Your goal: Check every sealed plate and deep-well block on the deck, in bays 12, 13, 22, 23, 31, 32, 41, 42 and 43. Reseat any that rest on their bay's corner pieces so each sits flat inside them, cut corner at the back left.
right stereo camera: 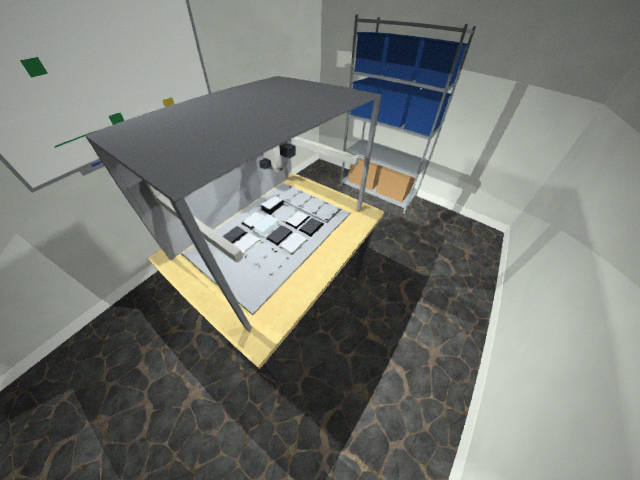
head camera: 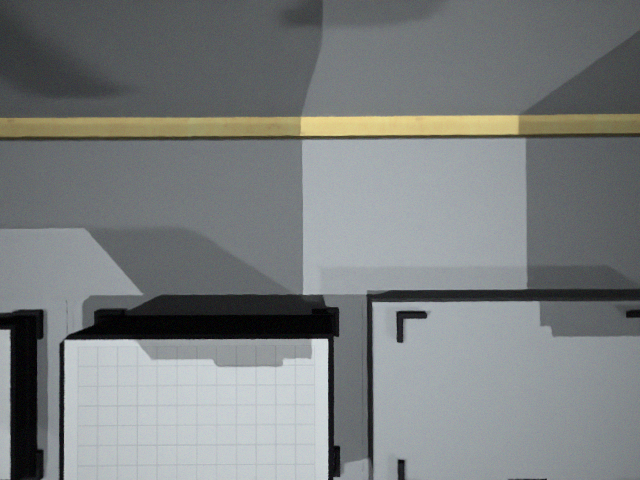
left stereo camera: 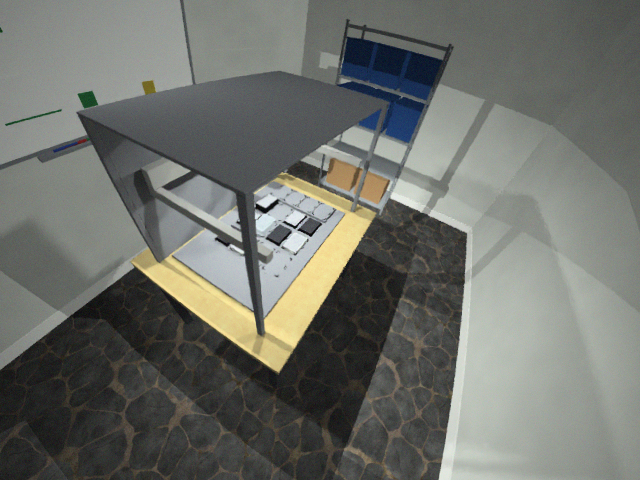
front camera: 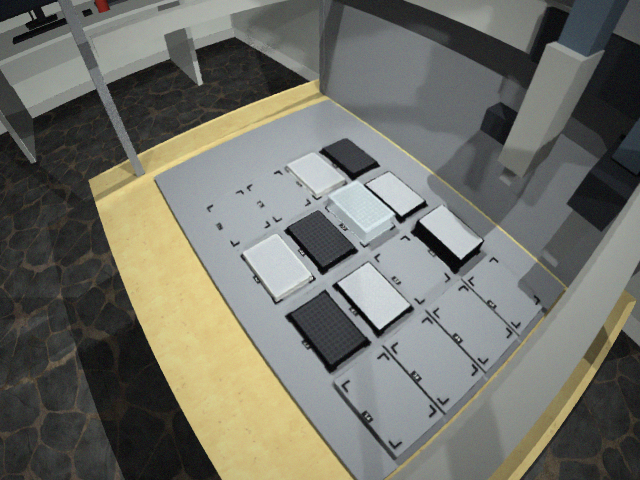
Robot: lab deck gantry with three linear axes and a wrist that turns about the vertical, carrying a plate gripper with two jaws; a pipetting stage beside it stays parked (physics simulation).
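Frame: origin at the robot's base, x down, y left, z ahead, level; metres.
Seen in the pictures: gripper, fingertip midpoint: (right stereo camera: 284, 171) (front camera: 558, 246); robot's base, link origin: (right stereo camera: 271, 274) (left stereo camera: 277, 276) (front camera: 208, 208).
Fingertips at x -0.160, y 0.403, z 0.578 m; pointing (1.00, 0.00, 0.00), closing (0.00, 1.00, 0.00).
Pixels of each thing's middle, then the offset from my fingertips to it. "spot": a spot on its surface instead.
- bay 43, surface spot: (head camera: 196, 408) (front camera: 453, 228) spot: dy -0.031, dx +0.118, dz -0.186 m
- Bay 44, surface spot: (head camera: 496, 392) spot: dy -0.035, dx +0.145, dz -0.038 m
Deep-well block in bay 43 (front camera: 448, 235) (head camera: 196, 408) has a white top and black sides. In the head view a dark shape reaches behind its back corner pieces; I cannot tell if it sits flat. In the front view: white plates in bays 12 (front camera: 277, 264) and 31 (front camera: 315, 172), dark plates in 13 (front camera: 328, 328), 22 (front camera: 320, 238) and 41 (front camera: 350, 155), white-topped plates in 23 (front camera: 373, 294) and 42 (front camera: 395, 191), pale block in 32 (front camera: 360, 206). Their fit and cut corners are unclear. The raised gantry head (right stereo camera: 265, 163) is at the back right; its jaws cannot be made out.
Bay 44 (head camera: 496, 392) holds no plate; bays 11, 21, 14, 24, 34 and 33 (front camera: 416, 266) also hold none. The parked pipetting stage (front camera: 545, 100) hangs at the back right. A frame post (left stereo camera: 250, 268) stands at a table corner. A pale beam (left stereo camera: 206, 219) crosses above the deck.
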